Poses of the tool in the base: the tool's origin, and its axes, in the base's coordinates. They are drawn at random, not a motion.
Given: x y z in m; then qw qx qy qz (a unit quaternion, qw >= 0).
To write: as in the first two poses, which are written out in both.
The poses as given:
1: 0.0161 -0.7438 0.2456 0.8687 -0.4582 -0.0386 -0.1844
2: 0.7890 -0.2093 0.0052 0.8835 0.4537 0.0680 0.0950
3: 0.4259 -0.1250 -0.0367 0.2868 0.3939 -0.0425 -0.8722
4: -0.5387 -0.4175 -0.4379 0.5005 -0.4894 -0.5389 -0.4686
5: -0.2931 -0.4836 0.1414 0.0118 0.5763 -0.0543 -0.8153
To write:
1: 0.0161 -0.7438 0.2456 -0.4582 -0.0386 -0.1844 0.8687
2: 0.7890 -0.2093 0.0052 0.4537 0.0680 0.0950 0.8835
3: 0.4259 -0.1250 -0.0367 0.3939 -0.0425 -0.8722 0.2868
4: -0.5387 -0.4175 -0.4379 -0.4894 -0.5389 -0.4686 0.5005
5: -0.2931 -0.4836 0.1414 0.5763 -0.0543 -0.8153 0.0118
